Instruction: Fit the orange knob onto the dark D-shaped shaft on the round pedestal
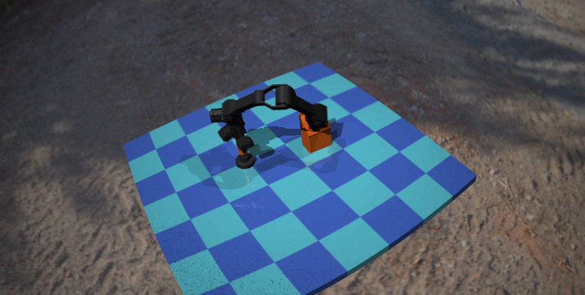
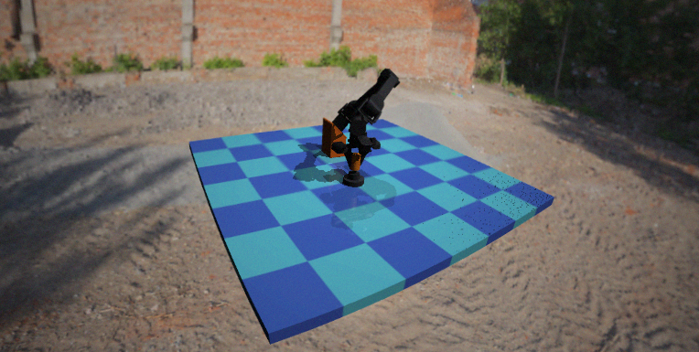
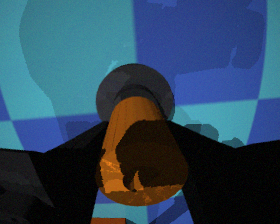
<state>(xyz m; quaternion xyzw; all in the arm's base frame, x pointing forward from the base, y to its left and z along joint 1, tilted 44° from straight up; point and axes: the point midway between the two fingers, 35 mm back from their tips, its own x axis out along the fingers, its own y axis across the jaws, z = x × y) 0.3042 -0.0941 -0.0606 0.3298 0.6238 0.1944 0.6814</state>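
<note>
The orange knob is 20 mm above my gripper tip. The rest, counted from my gripper tip: pedestal 40 mm below.
</note>
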